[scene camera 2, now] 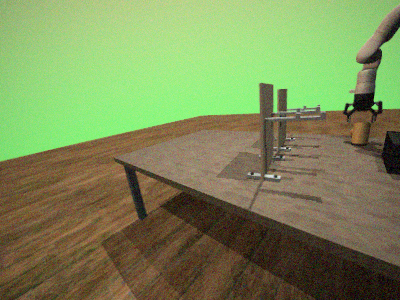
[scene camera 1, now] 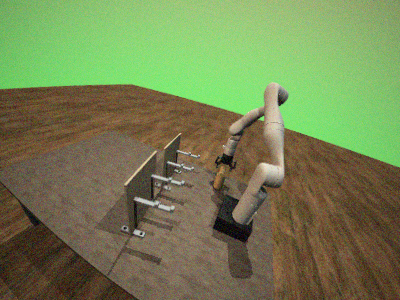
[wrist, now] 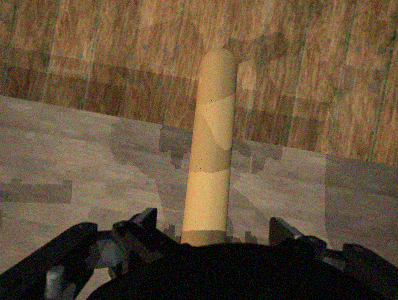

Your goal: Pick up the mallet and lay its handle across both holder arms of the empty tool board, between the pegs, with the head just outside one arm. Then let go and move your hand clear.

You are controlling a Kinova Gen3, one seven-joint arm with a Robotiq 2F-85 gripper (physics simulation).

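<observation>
The tan mallet (scene camera 1: pixel 219 180) (scene camera 2: pixel 360 134) (wrist: pixel 211 150) stands with its head on end on the table. In the wrist view its handle reaches out past the table's edge, and its head is hidden by the gripper. My gripper (scene camera 1: pixel 225 166) (scene camera 2: pixel 361 120) (wrist: pixel 212 225) is open, pointing down close above the mallet, with the handle lined up between its fingers in the wrist view. The nearer upright board (scene camera 1: pixel 142 182) (scene camera 2: pixel 266 132) and the farther board (scene camera 1: pixel 172 154) (scene camera 2: pixel 282 112) each have two pegged metal holder arms, with no tool visible on them.
The arm's black base block (scene camera 1: pixel 232 220) (scene camera 2: pixel 392 152) stands on the table (scene camera 1: pixel 70 175) (scene camera 2: pixel 190 155), near the mallet. The boards' arms point toward the robot's side. Metal feet (scene camera 1: pixel 133 231) (scene camera 2: pixel 264 176) hold the nearer board. The mallet is close to the table's edge.
</observation>
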